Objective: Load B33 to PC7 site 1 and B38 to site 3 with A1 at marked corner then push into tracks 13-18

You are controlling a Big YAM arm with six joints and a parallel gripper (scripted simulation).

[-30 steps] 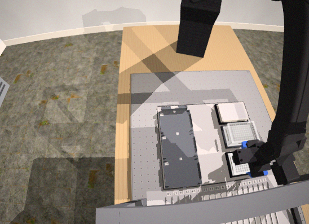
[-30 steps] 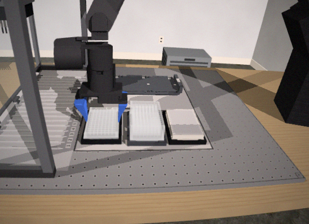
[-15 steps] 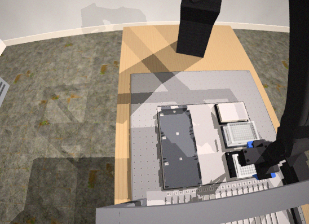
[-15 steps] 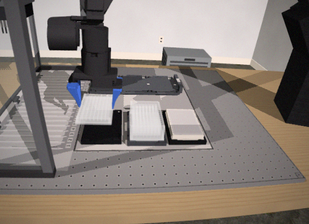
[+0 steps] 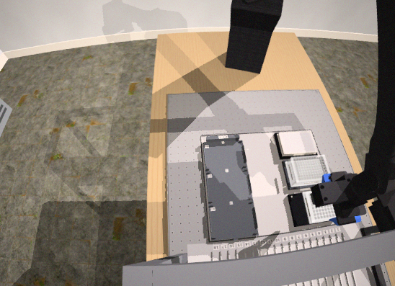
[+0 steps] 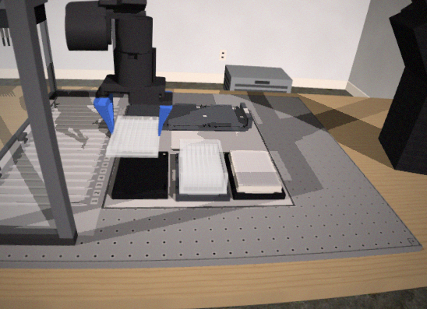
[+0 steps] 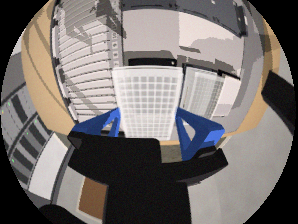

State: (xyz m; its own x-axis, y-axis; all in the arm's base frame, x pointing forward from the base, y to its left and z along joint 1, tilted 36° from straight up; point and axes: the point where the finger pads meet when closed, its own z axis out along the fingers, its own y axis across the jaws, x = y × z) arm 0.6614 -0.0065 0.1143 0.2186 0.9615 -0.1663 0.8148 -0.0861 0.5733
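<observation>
Right now my hand is 10 mm above the white 96-well plate B38. Also, from my hand: grey frame post: 130 mm ahead, 140 mm to the left, 150 mm above; then nest S3: 10 mm behind, 10 mm to the left, 100 mm below; then nest S1: 220 mm behind, 60 mm to the left, 100 mm below.
</observation>
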